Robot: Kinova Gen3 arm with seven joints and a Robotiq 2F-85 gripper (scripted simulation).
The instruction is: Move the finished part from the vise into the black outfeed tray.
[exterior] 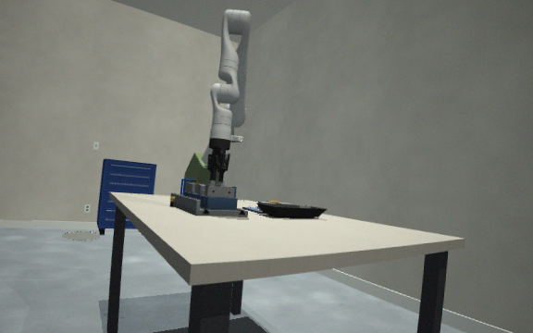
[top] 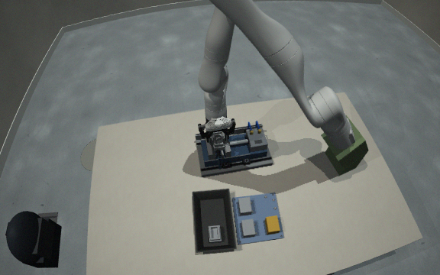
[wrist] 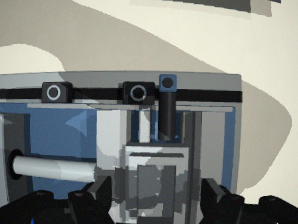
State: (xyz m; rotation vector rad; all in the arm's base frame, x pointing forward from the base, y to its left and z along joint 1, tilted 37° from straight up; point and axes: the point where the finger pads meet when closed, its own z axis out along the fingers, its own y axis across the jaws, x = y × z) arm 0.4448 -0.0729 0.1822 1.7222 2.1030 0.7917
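Now: hand 80 mm above the blue vise, 60 mm past it and 10 mm to the left of it. Round my hand: yellow block (310 mm to the left, 230 mm behind, 90 mm below); blue plate (270 mm to the left, 180 mm behind, 120 mm below).
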